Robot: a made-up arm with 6 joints.
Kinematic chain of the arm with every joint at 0, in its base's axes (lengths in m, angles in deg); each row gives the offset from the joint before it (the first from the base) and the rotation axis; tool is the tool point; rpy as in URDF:
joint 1: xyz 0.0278 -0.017 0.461 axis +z
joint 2: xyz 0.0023 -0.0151 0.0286 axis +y
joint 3: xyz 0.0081 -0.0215 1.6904 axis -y
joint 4: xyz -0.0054 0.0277 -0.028 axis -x
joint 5: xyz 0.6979 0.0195 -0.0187 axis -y
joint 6: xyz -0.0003 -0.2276 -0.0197 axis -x
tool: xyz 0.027 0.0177 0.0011 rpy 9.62 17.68 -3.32
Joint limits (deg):
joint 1: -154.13..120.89
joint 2: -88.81..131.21
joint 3: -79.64..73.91
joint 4: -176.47..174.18
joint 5: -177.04..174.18
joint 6: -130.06..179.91
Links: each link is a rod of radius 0.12 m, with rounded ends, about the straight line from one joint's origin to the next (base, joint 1, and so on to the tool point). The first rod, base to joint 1, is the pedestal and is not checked.
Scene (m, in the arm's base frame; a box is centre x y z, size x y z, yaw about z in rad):
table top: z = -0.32
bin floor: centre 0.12 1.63 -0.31 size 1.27 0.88 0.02 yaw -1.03
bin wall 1: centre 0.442 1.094 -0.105 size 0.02 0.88 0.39 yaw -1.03
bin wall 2: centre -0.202 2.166 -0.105 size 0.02 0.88 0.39 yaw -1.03
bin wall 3: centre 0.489 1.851 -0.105 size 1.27 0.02 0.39 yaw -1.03
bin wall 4: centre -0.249 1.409 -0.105 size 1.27 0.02 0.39 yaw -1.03
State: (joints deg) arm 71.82 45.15 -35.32 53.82 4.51 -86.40
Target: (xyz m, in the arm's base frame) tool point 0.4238 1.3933 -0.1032
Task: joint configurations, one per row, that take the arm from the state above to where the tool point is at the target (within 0.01 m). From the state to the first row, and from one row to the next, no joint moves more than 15 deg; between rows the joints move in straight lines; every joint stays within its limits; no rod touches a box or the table.
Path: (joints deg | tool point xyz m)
1: 74.49 58.86 -34.45 54.51 4.59 -86.42 | 0.5797 1.4304 0.6312
2: 77.16 72.58 -33.58 55.20 4.68 -86.44 | 0.5103 1.4571 0.2603
3: 79.83 86.29 -32.71 55.89 4.76 -86.46 | 0.4239 1.3934 -0.1031

